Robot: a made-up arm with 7 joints. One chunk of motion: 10 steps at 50 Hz.
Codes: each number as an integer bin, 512 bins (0 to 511) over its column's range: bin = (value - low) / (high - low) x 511, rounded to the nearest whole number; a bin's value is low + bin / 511 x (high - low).
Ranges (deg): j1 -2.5..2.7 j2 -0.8..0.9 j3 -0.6..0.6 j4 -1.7..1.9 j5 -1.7..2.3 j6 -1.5..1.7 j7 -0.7..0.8
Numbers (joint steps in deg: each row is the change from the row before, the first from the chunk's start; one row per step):
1: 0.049 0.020 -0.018 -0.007 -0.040 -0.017 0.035
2: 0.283 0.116 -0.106 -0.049 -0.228 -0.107 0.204
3: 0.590 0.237 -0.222 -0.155 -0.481 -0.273 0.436
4: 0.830 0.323 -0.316 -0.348 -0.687 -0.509 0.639
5: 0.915 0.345 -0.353 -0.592 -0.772 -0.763 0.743
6: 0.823 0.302 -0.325 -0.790 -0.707 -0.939 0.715
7: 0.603 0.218 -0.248 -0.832 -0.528 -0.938 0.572
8: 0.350 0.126 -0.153 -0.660 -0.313 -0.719 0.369
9: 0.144 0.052 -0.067 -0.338 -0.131 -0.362 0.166
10: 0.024 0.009 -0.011 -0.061 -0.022 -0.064 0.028
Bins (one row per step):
1: 250 246 248 240 212 237 250
2: 273 275 210 234 188 222 308
3: 304 312 161 219 156 196 387
4: 327 338 121 192 129 158 456
5: 336 344 105 157 119 118 492
6: 327 331 117 129 127 90 482
7: 305 306 150 123 150 90 433
8: 280 278 190 148 177 125 364
9: 260 256 227 193 200 182 295
10: 248 243 251 233 214 229 248

